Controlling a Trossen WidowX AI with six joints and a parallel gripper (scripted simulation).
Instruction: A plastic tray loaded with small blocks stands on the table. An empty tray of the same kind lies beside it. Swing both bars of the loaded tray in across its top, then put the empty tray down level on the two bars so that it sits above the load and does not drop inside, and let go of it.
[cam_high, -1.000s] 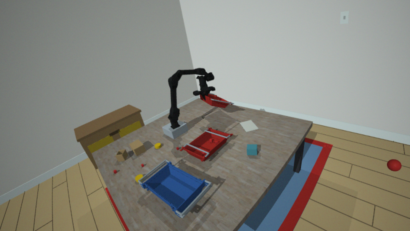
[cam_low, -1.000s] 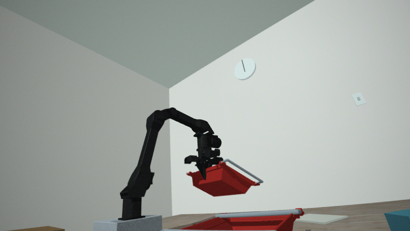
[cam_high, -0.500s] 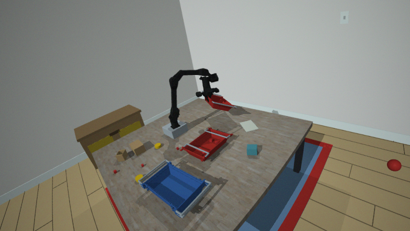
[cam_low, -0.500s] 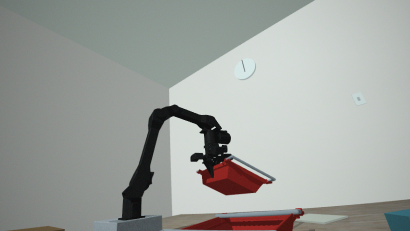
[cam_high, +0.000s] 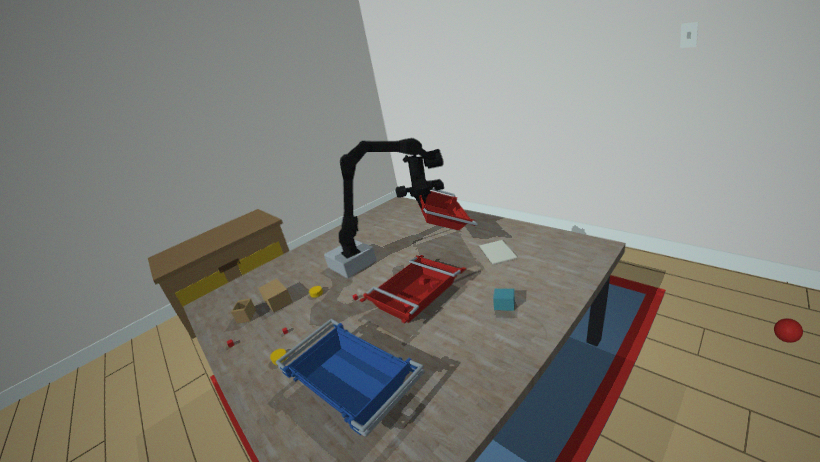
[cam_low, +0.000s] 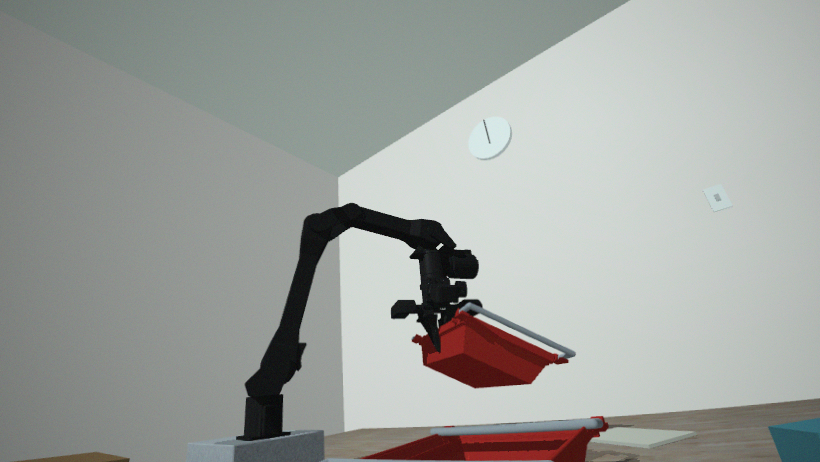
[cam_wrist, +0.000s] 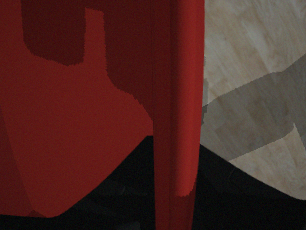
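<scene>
My gripper tip is 40 mm short of the red tray, 70 mm to the right of it and 10 mm above it. Also, from my gripper tip: teal cube: 490 mm ahead, 80 mm to the right, 160 mm below; then white sheet: 260 mm ahead, 140 mm to the left, 180 mm below.
</scene>
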